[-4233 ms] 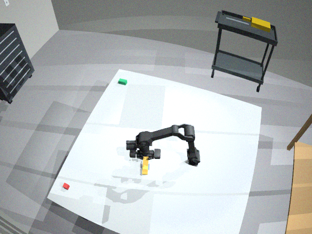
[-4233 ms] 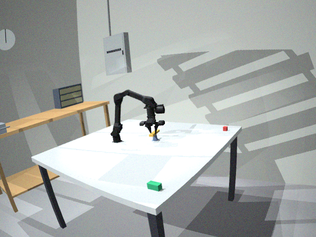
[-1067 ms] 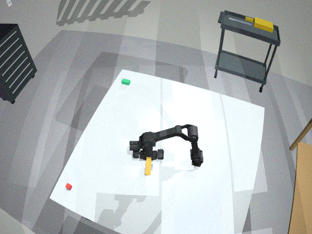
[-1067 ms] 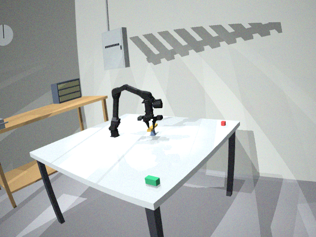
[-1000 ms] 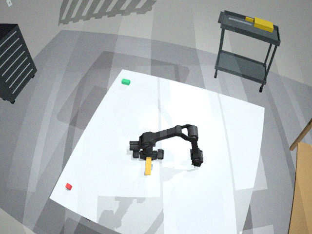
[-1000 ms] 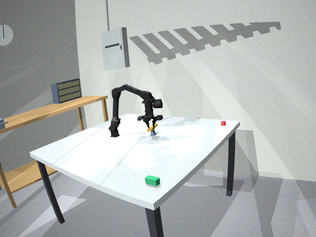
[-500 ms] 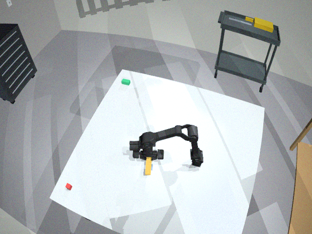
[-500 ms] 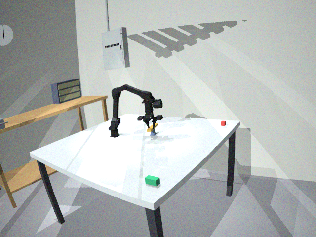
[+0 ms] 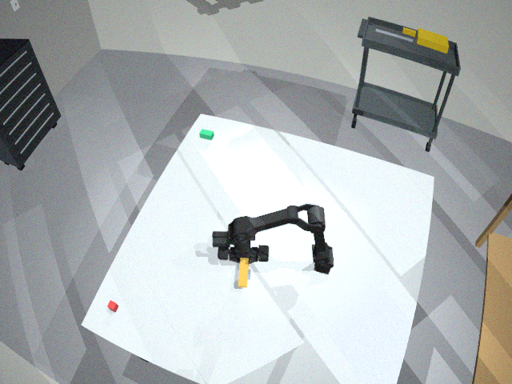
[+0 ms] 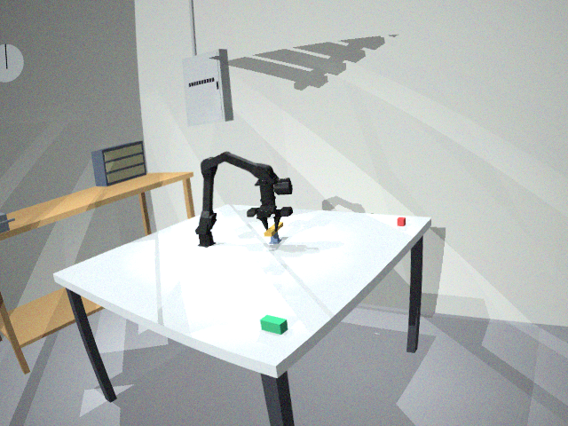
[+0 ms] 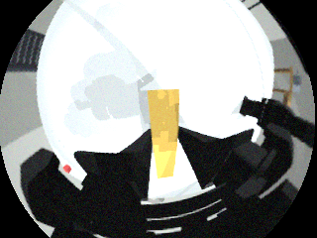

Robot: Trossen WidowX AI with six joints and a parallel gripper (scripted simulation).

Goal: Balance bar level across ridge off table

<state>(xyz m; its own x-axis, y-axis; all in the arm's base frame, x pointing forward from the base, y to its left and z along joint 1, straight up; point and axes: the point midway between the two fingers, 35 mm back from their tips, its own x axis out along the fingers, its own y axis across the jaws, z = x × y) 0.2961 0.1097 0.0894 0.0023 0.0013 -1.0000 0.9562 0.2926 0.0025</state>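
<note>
My gripper tip is 3 cm to the right of the yellow bar and 1 cm past it. Round my gripper tip: green block (61 cm to the right, 44 cm ahead, 4 cm below); then red block (44 cm ahead, 39 cm to the left, 4 cm below).
</note>
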